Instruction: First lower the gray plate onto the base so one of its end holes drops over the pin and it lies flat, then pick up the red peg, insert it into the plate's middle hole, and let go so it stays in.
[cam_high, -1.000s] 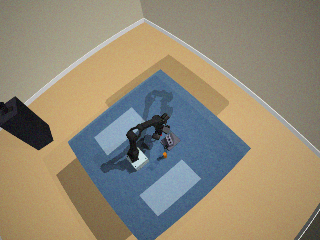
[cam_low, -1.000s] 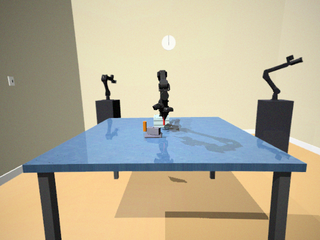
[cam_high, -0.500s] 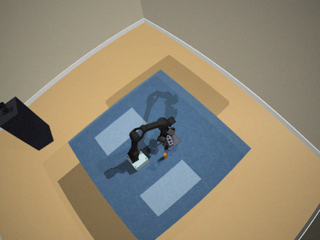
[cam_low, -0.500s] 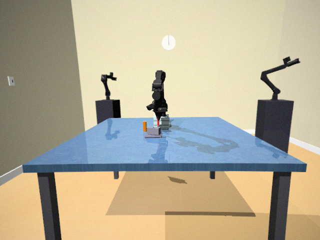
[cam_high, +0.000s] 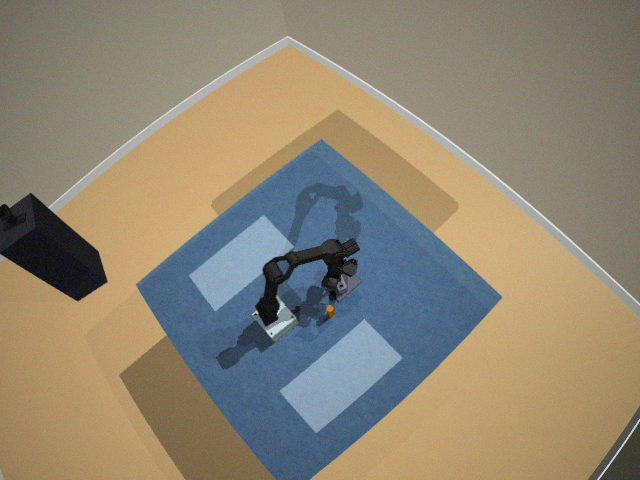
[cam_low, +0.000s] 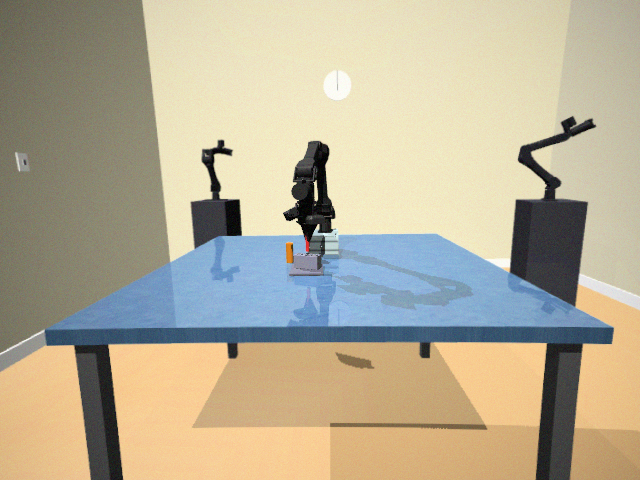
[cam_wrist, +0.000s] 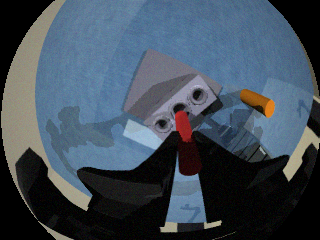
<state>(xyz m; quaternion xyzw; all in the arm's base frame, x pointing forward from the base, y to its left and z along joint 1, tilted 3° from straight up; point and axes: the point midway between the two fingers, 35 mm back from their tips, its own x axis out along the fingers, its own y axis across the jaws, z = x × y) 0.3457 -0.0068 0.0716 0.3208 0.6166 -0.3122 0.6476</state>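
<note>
My gripper tip is right at the red peg. From my gripper tip the other things lie so: orange cylinder 10 cm behind, 10 cm to the right, 7 cm below; gray plate 7 cm below; base 1 cm ahead, 1 cm to the left, 10 cm below.
</note>
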